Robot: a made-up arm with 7 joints. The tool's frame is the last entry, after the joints.
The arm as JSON. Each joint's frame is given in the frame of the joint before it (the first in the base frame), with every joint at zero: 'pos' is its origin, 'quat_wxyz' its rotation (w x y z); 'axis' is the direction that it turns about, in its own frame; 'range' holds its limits. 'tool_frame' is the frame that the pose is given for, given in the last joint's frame.
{
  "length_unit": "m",
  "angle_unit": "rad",
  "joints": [
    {
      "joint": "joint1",
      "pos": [
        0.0,
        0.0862,
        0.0
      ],
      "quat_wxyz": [
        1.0,
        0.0,
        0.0,
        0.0
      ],
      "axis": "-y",
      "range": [
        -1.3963,
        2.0
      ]
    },
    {
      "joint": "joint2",
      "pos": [
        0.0,
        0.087,
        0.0
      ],
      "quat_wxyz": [
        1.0,
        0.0,
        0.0,
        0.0
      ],
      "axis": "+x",
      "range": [
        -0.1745,
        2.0
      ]
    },
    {
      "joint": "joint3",
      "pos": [
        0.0,
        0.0,
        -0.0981
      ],
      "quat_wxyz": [
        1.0,
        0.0,
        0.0,
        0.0
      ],
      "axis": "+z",
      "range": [
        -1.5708,
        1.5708
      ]
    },
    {
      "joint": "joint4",
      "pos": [
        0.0,
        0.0,
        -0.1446
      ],
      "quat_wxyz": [
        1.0,
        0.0,
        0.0,
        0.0
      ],
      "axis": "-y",
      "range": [
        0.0,
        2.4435
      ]
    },
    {
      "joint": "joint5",
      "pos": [
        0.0,
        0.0,
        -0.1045
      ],
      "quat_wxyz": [
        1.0,
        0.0,
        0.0,
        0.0
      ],
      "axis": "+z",
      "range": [
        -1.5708,
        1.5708
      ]
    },
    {
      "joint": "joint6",
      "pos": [
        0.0,
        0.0,
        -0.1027
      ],
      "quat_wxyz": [
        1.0,
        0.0,
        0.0,
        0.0
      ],
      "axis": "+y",
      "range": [
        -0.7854,
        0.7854
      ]
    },
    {
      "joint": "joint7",
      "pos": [
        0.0,
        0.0,
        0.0
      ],
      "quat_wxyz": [
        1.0,
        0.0,
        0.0,
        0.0
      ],
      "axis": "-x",
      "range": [
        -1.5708,
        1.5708
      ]
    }
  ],
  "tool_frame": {
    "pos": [
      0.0,
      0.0,
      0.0
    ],
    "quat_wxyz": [
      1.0,
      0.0,
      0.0,
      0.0
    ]
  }
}
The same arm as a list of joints. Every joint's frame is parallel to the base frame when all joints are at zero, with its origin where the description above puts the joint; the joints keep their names.
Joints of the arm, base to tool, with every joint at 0 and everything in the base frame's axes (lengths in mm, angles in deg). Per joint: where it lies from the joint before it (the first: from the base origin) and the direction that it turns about. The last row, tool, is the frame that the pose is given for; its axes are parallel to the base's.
joint1: axis -y origin 0 86.2 0
joint2: axis +x origin 0 87 0
joint3: axis +z origin 0 0 -98.1
joint4: axis -y origin 0 0 -144.6
joint5: axis +z origin 0 0 -104.5
joint6: axis +y origin 0 0 -102.7
joint7: axis -x origin 0 0 0
tool: origin 0 0 0
Joint limits (deg, base to tool): -80..114.59 -10..114.59 -90..90 0..140 -90..90 -45..45 -90..90

